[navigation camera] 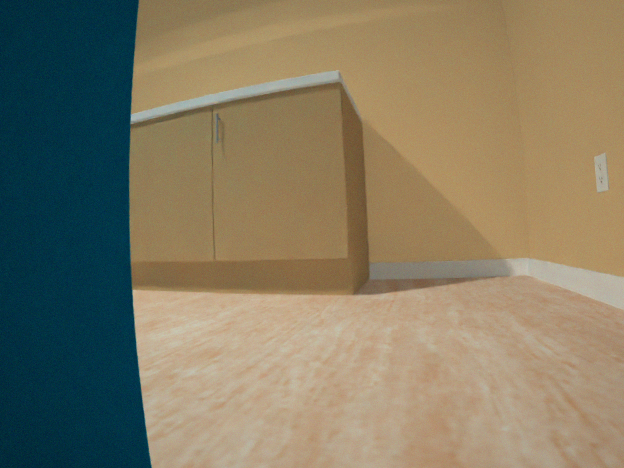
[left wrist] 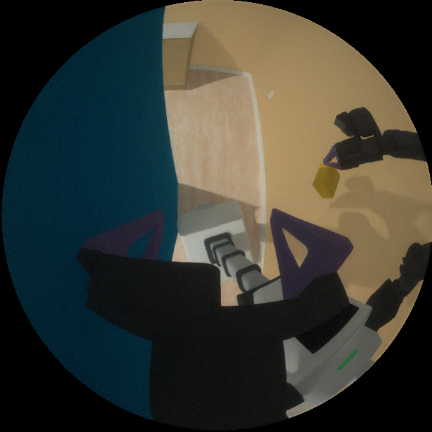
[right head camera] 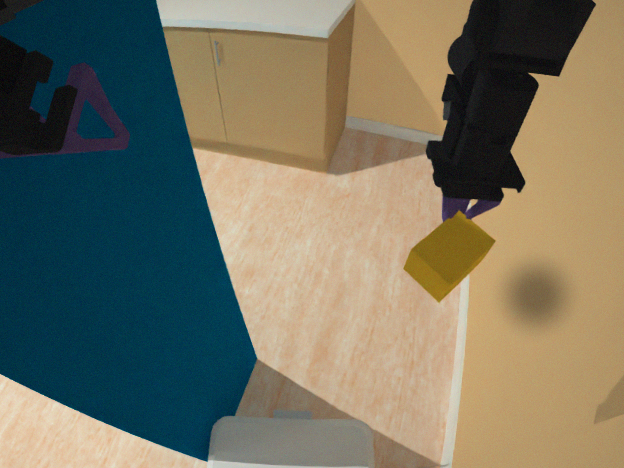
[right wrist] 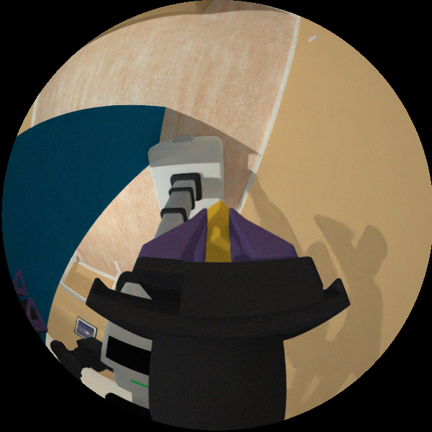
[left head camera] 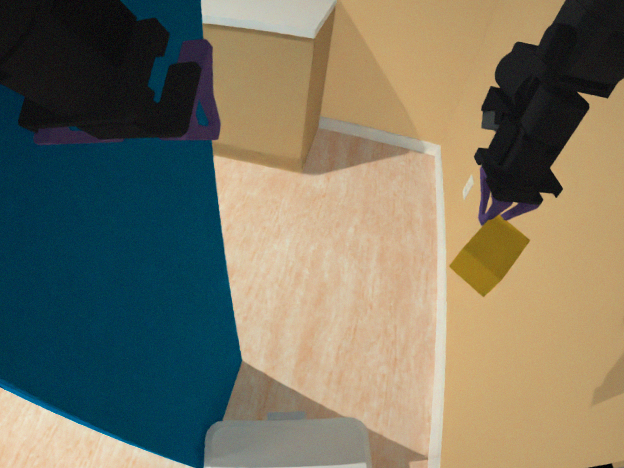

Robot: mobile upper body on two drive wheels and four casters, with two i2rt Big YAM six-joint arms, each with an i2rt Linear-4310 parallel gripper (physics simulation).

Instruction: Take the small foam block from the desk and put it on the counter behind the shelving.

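Places are measured from the left arm's base along level axes (x left, y back, z up), in centimetres.
Where they show: left gripper, between the fingertips: (right head camera: 94,144) (left head camera: 167,133); right gripper, between the fingertips: (right head camera: 451,221) (left head camera: 486,222).
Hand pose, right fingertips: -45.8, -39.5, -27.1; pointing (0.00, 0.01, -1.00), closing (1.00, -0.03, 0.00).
After its pixels a point has its place, as x, y, z.
The small yellow foam block (left head camera: 488,256) @[-42.2, -32.4, -25.2] (right head camera: 448,251) @[-43.3, -33.3, -25.1] (left wrist: 326,182) (right wrist: 218,235) is held in the air between the fingers of my right gripper (left head camera: 491,219) @[-45.8, -39.5, -27.1] (right head camera: 457,215) @[-45.8, -39.5, -27.1] (right wrist: 217,214), which is shut on it. My left gripper (left head camera: 126,139) (left wrist: 216,214) (right wrist: 26,290) is open and empty, over the dark blue panel in the left head camera view. The counter (left head camera: 267,12) @[-12.3, -187.6, -50.0] (right head camera: 252,15) @[2.0, -187.1, -50.0] (left wrist: 180,31) (navigation camera: 302,81) @[-18.4, -171.4, -52.6] has a white top on a tan cabinet and stands ahead, partly hidden by the blue panel. The desk does not show.
A large dark blue panel (left head camera: 110,251) @[2.0, -33.6, -26.8] (right head camera: 100,251) @[1.2, -36.3, -30.8] (left wrist: 75,150) (right wrist: 75,165) (navigation camera: 65,226) @[-4.2, -55.3, -116.3], apparently the shelving, stands close on the left. A tan wall (left head camera: 544,352) @[-83.9, -32.9, -67.8] (navigation camera: 564,100) @[-116.8, -147.5, -69.6] with white baseboard runs along the right. Wood floor (left head camera: 327,251) @[-46.4, -117.7, -141.0] (navigation camera: 352,377) @[-26.7, -90.1, -141.0] lies between them. My grey base (left head camera: 287,443) @[-22.1, -24.4, -115.0] (right head camera: 292,443) @[-22.9, -23.9, -115.0] is below.
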